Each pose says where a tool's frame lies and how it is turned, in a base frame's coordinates. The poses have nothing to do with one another.
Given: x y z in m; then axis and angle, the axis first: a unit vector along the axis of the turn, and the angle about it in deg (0 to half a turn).
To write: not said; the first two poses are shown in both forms.
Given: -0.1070 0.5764 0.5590 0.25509 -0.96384 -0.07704 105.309
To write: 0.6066 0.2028 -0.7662 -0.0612 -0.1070 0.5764 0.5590
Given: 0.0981 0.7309 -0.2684 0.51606 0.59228 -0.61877 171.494
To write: 0.0742 0.5146 0.5907 -0.6171 0.0981 0.7309 -0.2684
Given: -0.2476 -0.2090 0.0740 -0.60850 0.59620 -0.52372 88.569
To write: 0.7159 -0.4249 0.4163 -0.3657 -0.2476 -0.2090 0.0740
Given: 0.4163 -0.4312 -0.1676 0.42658 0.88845 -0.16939 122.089
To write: 0.4841 0.3733 0.7774 -0.1482 0.4163 -0.4312 -0.1676
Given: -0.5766 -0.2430 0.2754 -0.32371 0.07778 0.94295 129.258
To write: 0.4285 -0.2925 0.0703 0.8520 -0.5766 -0.2430 0.2754
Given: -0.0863 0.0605 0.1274 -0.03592 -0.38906 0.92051 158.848
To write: 0.1835 -0.0353 -0.3825 0.9049 -0.0863 0.0605 0.1274
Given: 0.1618 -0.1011 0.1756 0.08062 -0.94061 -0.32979 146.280
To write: 0.2900 0.0772 -0.9002 -0.3156 0.1618 -0.1011 0.1756
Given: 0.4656 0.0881 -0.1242 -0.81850 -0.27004 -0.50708 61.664
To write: 0.8587 -0.4195 -0.1384 -0.2599 0.4656 0.0881 -0.1242
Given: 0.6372 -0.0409 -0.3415 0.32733 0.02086 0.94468 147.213
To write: 0.2822 0.3140 0.0200 0.9063 0.6372 -0.0409 -0.3415
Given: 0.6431 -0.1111 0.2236 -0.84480 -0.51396 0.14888 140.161
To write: 0.3407 -0.7943 -0.4832 0.1400 0.6431 -0.1111 0.2236
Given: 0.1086 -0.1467 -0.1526 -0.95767 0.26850 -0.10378 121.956
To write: 0.4851 -0.8374 0.2348 -0.0907 0.1086 -0.1467 -0.1526
